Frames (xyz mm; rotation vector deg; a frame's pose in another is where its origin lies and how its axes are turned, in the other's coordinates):
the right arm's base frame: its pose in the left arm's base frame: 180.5 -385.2 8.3 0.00 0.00 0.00
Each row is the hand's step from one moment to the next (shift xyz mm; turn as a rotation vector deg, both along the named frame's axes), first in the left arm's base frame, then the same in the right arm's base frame.
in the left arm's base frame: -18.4 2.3 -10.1 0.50 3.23 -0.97
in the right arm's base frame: -18.4 2.3 -10.1 0.50 3.23 -0.97
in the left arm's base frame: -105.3 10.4 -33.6 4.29 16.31 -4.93
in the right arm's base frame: -105.3 10.4 -33.6 4.29 16.31 -4.93
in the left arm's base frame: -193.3 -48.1 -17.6 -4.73 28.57 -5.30
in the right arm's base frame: -193.3 -48.1 -17.6 -4.73 28.57 -5.30
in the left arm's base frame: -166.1 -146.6 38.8 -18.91 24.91 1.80
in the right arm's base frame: -166.1 -146.6 38.8 -18.91 24.91 1.80
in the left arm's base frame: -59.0 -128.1 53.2 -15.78 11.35 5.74
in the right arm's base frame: -59.0 -128.1 53.2 -15.78 11.35 5.74
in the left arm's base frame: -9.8 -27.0 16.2 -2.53 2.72 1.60
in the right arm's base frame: -9.8 -27.0 16.2 -2.53 2.72 1.60
